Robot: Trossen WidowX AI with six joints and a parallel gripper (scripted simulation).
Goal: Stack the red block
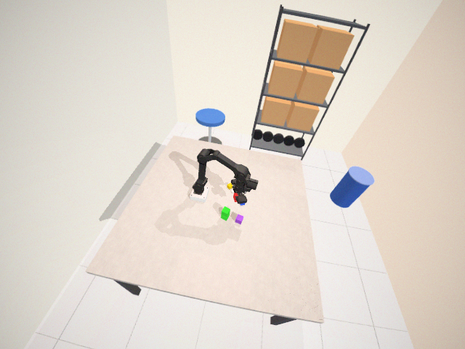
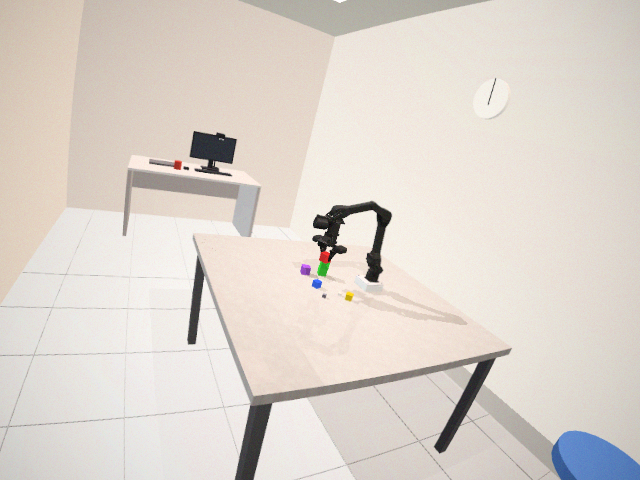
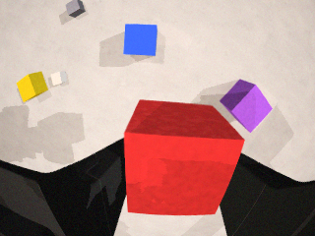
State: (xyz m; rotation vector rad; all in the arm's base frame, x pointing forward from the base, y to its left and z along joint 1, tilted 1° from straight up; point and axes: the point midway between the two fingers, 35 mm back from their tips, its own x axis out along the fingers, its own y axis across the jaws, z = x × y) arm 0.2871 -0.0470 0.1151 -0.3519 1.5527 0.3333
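The purple block is 100 mm below my gripper tip, 90 mm to the right of it and 50 mm ahead of it. Also, from my gripper tip: red block 10 mm above; blue block 110 mm below, 60 mm to the left, 50 mm ahead; small grey block 160 mm to the left, 120 mm below, 50 mm ahead.
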